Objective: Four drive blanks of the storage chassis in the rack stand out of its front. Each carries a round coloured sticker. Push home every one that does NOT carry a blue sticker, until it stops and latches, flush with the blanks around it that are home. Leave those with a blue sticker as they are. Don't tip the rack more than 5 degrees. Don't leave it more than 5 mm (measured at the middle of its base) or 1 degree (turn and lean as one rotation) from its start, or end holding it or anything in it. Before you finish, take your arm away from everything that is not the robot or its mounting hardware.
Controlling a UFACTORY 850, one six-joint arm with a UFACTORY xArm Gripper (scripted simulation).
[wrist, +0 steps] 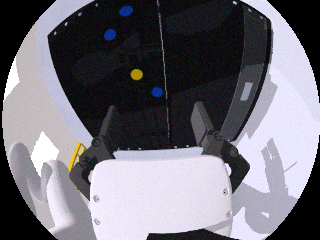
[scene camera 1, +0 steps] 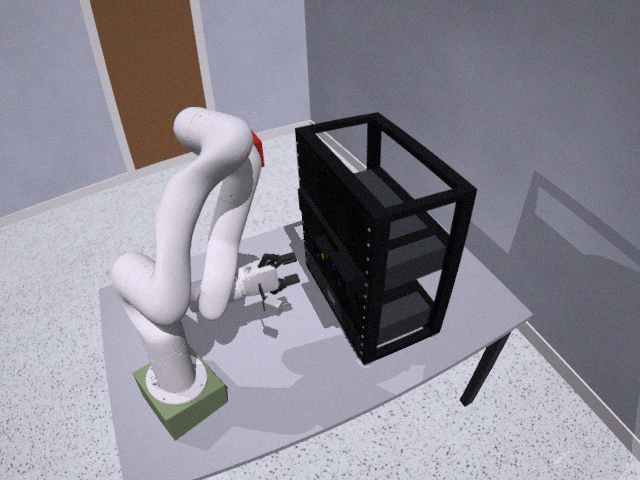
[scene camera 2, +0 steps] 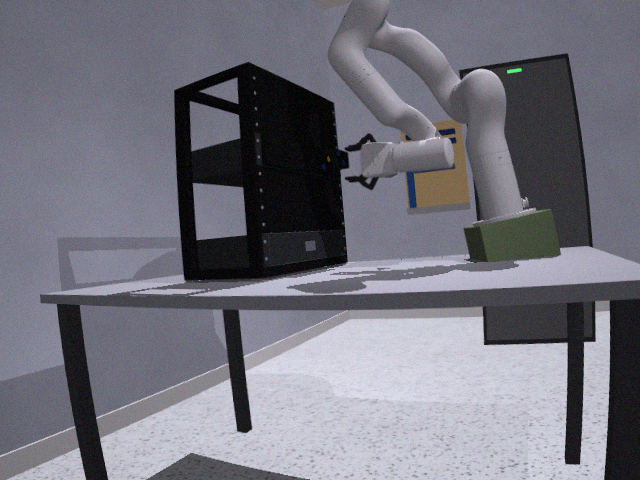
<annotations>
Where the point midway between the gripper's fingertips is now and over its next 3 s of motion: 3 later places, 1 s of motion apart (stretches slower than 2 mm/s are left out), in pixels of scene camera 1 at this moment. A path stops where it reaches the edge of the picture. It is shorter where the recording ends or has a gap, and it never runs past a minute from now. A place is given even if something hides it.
My gripper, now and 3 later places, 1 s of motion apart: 297, 267; 297, 268; 303, 256; 316, 272
</annotations>
